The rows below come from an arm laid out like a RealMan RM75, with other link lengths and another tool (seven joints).
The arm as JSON. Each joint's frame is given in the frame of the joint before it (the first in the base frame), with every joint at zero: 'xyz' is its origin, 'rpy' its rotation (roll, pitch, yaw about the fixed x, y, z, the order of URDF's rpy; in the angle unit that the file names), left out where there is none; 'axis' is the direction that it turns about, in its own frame. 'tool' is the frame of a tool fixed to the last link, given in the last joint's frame.
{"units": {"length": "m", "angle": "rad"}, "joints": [
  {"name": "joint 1", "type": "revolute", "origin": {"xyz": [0.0, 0.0, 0.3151], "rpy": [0.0, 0.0, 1.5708]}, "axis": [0.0, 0.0, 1.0]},
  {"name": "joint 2", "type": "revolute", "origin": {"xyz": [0.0, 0.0, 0.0], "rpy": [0.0, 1.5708, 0.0]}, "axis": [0.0, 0.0, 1.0]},
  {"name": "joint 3", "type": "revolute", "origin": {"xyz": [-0.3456, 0.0, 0.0], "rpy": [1.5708, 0.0, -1.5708]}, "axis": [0.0, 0.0, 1.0]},
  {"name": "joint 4", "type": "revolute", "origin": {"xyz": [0.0, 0.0, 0.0], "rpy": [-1.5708, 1.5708, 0.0]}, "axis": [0.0, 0.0, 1.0]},
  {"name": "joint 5", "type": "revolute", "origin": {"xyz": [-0.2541, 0.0, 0.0], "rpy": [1.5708, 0.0, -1.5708]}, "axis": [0.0, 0.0, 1.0]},
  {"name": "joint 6", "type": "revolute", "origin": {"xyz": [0.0, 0.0, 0.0], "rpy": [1.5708, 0.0, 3.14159]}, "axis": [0.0, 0.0, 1.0]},
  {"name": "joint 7", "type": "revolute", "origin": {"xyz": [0.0, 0.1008, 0.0], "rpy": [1.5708, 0.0, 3.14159]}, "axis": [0.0, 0.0, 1.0]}
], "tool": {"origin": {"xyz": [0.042, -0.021, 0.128], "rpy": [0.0, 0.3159, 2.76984]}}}
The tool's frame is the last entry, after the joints.
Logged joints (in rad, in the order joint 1, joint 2, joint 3, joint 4, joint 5, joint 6, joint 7), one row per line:
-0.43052 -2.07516 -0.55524 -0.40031 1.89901 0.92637 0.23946
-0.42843 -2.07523 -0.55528 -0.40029 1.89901 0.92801 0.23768
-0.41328 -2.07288 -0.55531 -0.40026 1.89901 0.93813 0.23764
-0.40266 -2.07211 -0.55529 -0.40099 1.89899 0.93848 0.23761
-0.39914 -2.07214 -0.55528 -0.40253 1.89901 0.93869 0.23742
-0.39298 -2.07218 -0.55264 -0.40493 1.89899 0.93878 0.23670
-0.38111 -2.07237 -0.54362 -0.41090 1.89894 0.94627 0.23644
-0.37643 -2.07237 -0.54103 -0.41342 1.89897 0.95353 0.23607
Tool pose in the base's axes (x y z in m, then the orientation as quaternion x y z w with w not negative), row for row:
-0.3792 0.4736 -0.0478 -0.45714 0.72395 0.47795 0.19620
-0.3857 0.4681 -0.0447 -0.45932 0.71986 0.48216 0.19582
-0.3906 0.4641 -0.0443 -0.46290 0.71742 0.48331 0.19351
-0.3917 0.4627 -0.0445 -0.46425 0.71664 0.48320 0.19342
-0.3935 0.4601 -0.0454 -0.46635 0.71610 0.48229 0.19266
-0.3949 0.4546 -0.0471 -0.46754 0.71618 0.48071 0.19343
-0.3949 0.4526 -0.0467 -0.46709 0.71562 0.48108 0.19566
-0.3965 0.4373 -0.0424 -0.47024 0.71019 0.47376 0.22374
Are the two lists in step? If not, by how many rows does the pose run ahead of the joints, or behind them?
The pose runs 1 row ahead of the joints: the pose in row i belongs to the joints in row i + 1.
